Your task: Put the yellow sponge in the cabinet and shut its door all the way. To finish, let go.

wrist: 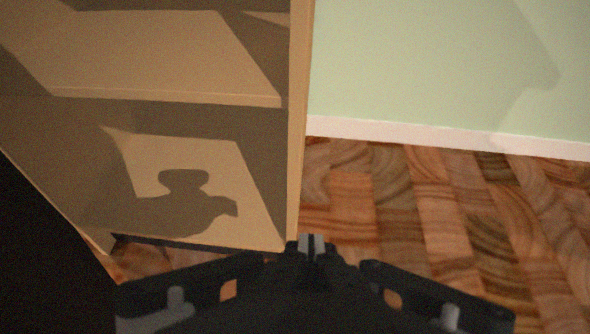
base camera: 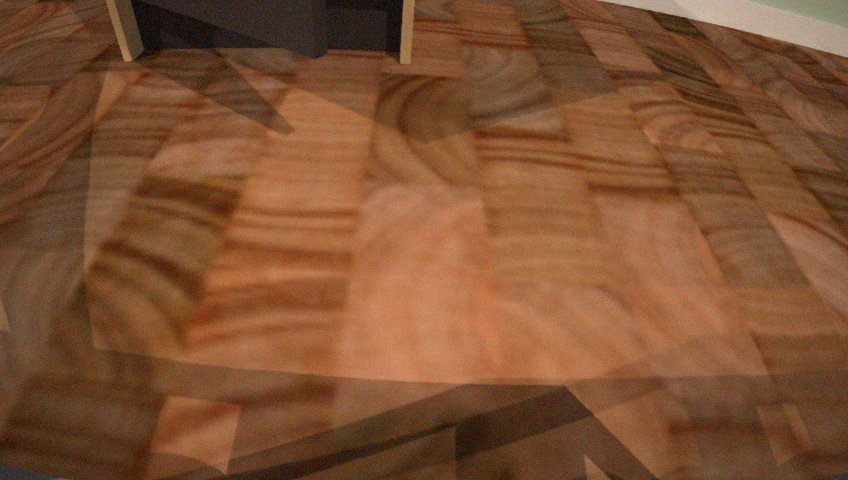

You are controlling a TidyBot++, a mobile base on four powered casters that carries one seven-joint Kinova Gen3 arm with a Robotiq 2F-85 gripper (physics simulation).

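Frame: origin at the arm's base, x back, y right, z up, level; metres.
Where they show: gripper, fingertip midpoint: (wrist: 310,249).
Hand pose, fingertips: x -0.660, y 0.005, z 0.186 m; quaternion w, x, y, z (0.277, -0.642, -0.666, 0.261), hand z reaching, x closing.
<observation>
After its pixels a point has its place.
The cabinet (base camera: 406,32) {x -0.860, y -0.021, z -0.337 m} (wrist: 298,100) {x -0.860, y -0.018, z 0.151 m} stands open. In the wrist view its inside shows, with a light wooden shelf (wrist: 150,50) {x -0.987, y -0.265, z 0.140 m} and a lower floor panel. The dark door (base camera: 261,26) {x -0.588, y -0.172, z -0.228 m} (wrist: 35,240) {x -0.680, y -0.280, z 0.082 m} stands swung out at the left; it fills the lower left of the wrist view, and its lower part shows at the top of the base view. My gripper (wrist: 310,249) {x -0.660, y 0.005, z 0.186 m} is shut with nothing between the fingertips. It is in front of the opening, its tips overlapping the foot of the right side panel in the picture. The yellow sponge does not show in either view.
A pale green wall (wrist: 425,60) {x -1.437, y 0.336, z -0.056 m} with a white baseboard (base camera: 743,23) {x -1.432, y 0.991, z -0.374 m} (wrist: 400,130) {x -1.424, y 0.333, z -0.334 m} runs behind and to the right of the cabinet. Wooden floor (base camera: 416,249) {x -0.434, y 0.011, z -0.397 m} (wrist: 350,210) {x -1.092, y 0.144, z -0.397 m} lies in front and to the right. A dark shadow falls on the cabinet's lower panel.
</observation>
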